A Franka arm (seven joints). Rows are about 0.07 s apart.
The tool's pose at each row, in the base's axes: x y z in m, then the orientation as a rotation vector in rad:
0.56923 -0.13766 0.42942 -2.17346 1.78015 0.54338
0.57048 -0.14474 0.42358 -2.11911 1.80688 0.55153
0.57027 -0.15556 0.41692 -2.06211 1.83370 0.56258
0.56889 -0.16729 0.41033 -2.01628 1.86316 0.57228
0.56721 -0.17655 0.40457 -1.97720 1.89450 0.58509
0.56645 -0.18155 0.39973 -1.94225 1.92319 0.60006
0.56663 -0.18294 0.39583 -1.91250 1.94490 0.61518
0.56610 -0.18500 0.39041 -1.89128 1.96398 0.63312
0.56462 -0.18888 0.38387 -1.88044 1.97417 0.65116
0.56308 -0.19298 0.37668 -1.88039 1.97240 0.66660
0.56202 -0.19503 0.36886 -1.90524 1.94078 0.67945
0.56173 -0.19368 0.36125 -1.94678 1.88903 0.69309
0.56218 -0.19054 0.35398 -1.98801 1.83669 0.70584
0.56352 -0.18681 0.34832 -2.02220 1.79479 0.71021
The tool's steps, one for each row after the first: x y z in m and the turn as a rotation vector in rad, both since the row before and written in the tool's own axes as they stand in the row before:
0.00906 0.00008 0.00193 0.02075 -0.02145 0.03425
0.01254 0.00184 0.00086 0.01992 -0.02348 0.03623
0.01326 0.00267 0.00012 0.01265 -0.01480 0.03467
0.01078 0.00232 0.00044 0.00580 -0.01068 0.03441
0.00675 0.00084 0.00164 0.00239 -0.01000 0.03194
0.00321 -0.00035 0.00259 0.00094 -0.01044 0.02606
0.00463 0.00018 0.00353 -0.00492 -0.00766 0.02202
0.00684 0.00089 0.00352 -0.00825 -0.00645 0.01300
0.00741 0.00076 0.00392 -0.00920 -0.00594 0.00151
0.00603 0.00021 0.00549 -0.01309 -0.00697 -0.02576
0.00307 -0.00049 0.00708 -0.01810 -0.00770 -0.04349
0.00147 -0.00129 0.00769 -0.01827 -0.00693 -0.04363
0.00022 -0.00218 0.00655 -0.01247 -0.00214 -0.03609

